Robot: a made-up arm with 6 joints.
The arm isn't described. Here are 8 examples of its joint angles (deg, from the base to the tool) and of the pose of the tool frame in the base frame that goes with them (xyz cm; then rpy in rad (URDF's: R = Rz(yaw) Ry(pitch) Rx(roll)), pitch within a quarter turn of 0, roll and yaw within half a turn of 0).
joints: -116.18 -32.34 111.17 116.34 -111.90 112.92
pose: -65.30 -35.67 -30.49 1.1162 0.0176 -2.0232
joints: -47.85 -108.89 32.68 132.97 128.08 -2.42
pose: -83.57 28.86 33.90 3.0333 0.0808 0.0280
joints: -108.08 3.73 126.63 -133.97 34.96 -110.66
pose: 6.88 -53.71 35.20 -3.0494 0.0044 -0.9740
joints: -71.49 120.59 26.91 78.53 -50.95 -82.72
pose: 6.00 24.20 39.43 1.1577 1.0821 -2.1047
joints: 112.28 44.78 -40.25 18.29 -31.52 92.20
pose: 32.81 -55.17 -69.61 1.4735 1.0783 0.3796
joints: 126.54 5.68 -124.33 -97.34 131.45 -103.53
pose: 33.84 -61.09 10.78 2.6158 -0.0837 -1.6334
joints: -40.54 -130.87 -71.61 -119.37 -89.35 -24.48
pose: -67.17 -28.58 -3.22 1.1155 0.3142 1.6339
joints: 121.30 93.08 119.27 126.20 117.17 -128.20
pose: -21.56 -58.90 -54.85 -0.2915 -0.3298 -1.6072
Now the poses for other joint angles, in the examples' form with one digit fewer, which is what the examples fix.
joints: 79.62 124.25 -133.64 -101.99 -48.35 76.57
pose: -2.9 45.9 17.9 0.110 -0.597 -1.517
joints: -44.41 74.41 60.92 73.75 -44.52 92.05
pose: 34.0 -5.0 76.1 -2.370 -0.748 -0.726
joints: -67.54 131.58 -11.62 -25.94 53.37 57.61
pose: -46.1 5.0 71.8 -1.768 -0.033 2.743
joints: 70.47 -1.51 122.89 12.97 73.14 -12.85
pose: 12.7 -23.2 12.0 0.912 0.014 -1.044
